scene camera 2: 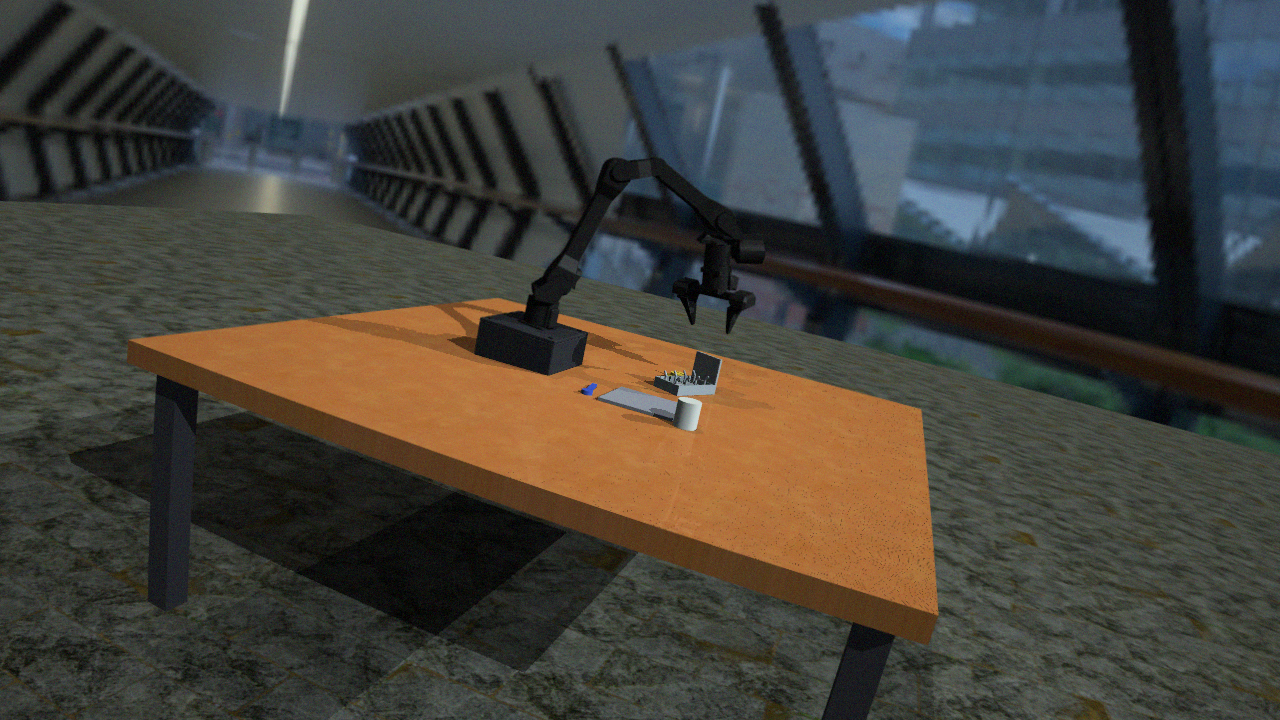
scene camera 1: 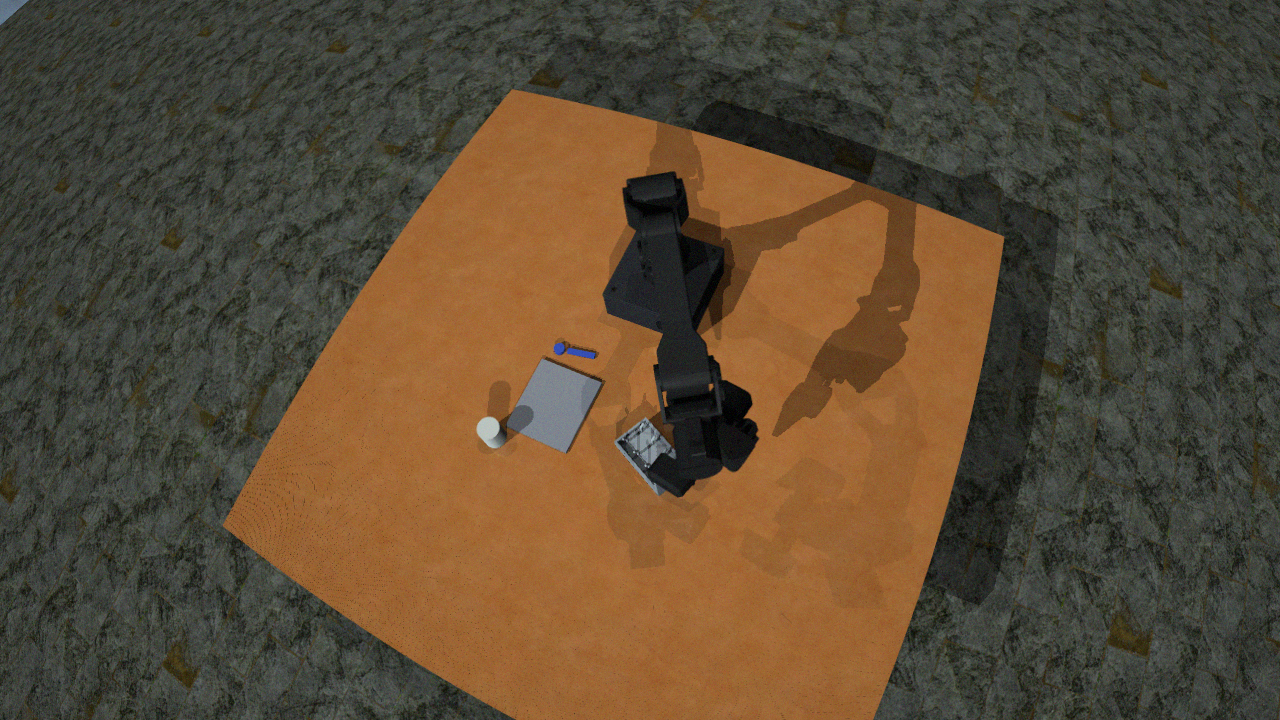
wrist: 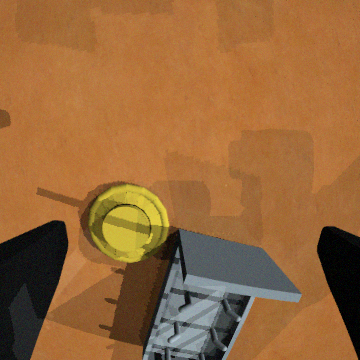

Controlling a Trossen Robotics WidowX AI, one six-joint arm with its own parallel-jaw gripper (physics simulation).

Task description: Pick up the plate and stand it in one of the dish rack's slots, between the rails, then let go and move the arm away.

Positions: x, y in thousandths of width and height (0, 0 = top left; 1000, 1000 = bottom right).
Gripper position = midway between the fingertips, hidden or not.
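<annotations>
My gripper in scene camera 2 (555, 458); grey dish rack in scene camera 2 (551, 519). My gripper in scene camera 1 (554, 640); the rack in scene camera 1 (501, 619). My gripper in the wrist view (549, 665); the rack in the wrist view (582, 793).
</annotations>
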